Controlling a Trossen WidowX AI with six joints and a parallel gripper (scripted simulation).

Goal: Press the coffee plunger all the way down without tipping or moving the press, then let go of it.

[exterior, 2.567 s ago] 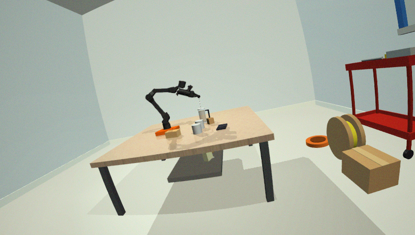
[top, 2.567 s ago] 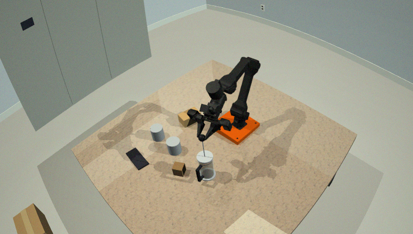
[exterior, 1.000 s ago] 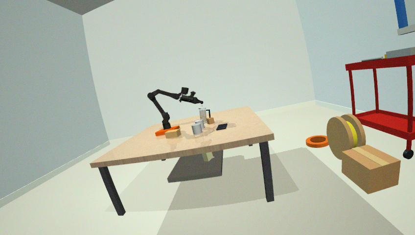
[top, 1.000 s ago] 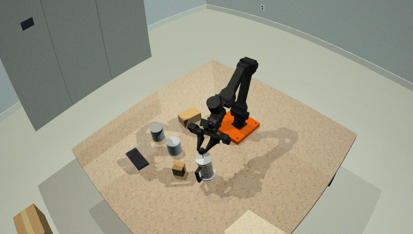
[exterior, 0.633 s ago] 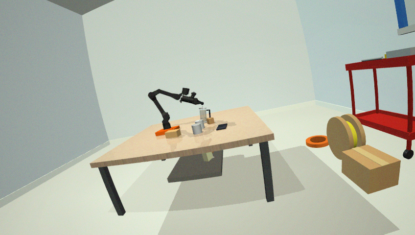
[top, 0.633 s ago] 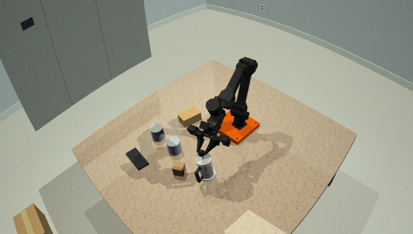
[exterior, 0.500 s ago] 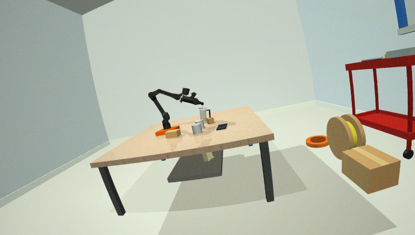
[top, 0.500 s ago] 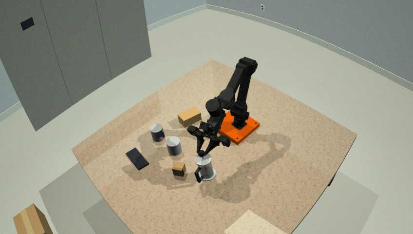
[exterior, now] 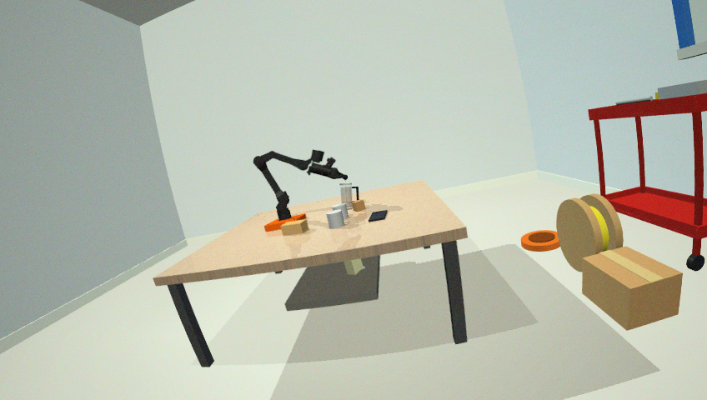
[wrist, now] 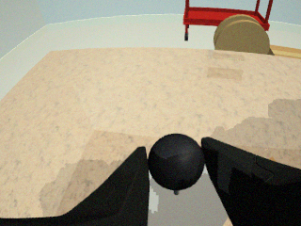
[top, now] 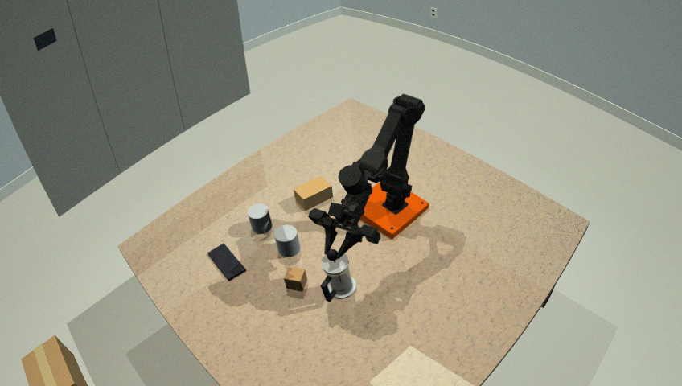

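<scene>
Right now my gripper tip is 9 cm above the glass coffee press. The rest, counted from my gripper tip: tan block (25 cm behind, 37 cm to the right, 16 cm below).
</scene>
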